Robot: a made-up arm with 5 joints. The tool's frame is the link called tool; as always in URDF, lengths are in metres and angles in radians.
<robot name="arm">
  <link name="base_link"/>
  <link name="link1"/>
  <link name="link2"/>
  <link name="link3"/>
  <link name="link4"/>
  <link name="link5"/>
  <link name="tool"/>
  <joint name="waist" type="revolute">
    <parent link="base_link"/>
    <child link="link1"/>
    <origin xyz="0.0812 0 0.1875"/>
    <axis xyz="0 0 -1"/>
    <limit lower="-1.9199" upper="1.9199" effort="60" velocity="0.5"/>
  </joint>
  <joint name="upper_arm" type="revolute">
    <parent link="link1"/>
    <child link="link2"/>
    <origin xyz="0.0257 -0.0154 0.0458"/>
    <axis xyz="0 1 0"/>
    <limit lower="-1.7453" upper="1.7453" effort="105" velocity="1.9"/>
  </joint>
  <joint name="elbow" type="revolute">
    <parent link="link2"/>
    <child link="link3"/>
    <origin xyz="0.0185 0 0.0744"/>
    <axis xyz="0 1 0"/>
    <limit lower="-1.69" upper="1.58" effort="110" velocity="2.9"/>
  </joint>
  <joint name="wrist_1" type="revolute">
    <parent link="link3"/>
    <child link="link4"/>
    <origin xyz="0.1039 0 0.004"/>
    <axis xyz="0 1 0"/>
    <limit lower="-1.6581" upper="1.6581" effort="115" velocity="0.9"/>
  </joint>
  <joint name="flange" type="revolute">
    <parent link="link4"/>
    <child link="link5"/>
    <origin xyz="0.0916 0.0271 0"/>
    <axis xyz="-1 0 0"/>
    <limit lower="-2.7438" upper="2.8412" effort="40" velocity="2.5"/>
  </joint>
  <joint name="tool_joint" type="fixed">
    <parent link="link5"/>
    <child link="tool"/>
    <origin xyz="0 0 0" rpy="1.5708 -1.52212 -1.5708"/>
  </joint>
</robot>
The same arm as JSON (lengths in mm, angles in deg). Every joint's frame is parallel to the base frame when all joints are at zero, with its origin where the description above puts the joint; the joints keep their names.
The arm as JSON. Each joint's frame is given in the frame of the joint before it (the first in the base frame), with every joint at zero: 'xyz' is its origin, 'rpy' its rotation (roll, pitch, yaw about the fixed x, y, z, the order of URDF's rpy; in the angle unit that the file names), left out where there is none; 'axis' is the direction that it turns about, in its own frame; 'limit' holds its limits. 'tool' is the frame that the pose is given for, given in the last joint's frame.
{"units": {"length": "mm", "angle": "deg"}, "joints": [
  {"name": "waist", "type": "revolute", "origin": {"xyz": [81.2, 0.0, 187.5]}, "axis": [0.0, 0.0, -1.0], "limit": {"lower": -110.0, "upper": 110.0}},
  {"name": "upper_arm", "type": "revolute", "origin": {"xyz": [25.7, -15.4, 45.8]}, "axis": [0.0, 1.0, 0.0], "limit": {"lower": -100.0, "upper": 100.0}},
  {"name": "elbow", "type": "revolute", "origin": {"xyz": [18.5, 0.0, 74.4]}, "axis": [0.0, 1.0, 0.0], "limit": {"lower": -96.83, "upper": 90.53}},
  {"name": "wrist_1", "type": "revolute", "origin": {"xyz": [103.9, 0.0, 4.0]}, "axis": [0.0, 1.0, 0.0], "limit": {"lower": -95.0, "upper": 95.0}},
  {"name": "flange", "type": "revolute", "origin": {"xyz": [91.6, 27.1, 0.0]}, "axis": [-1.0, 0.0, 0.0], "limit": {"lower": -157.21, "upper": 162.79}}
], "tool": {"origin": {"xyz": [0.0, 0.0, 0.0], "rpy": [90.0, -87.21, -90.0]}}}

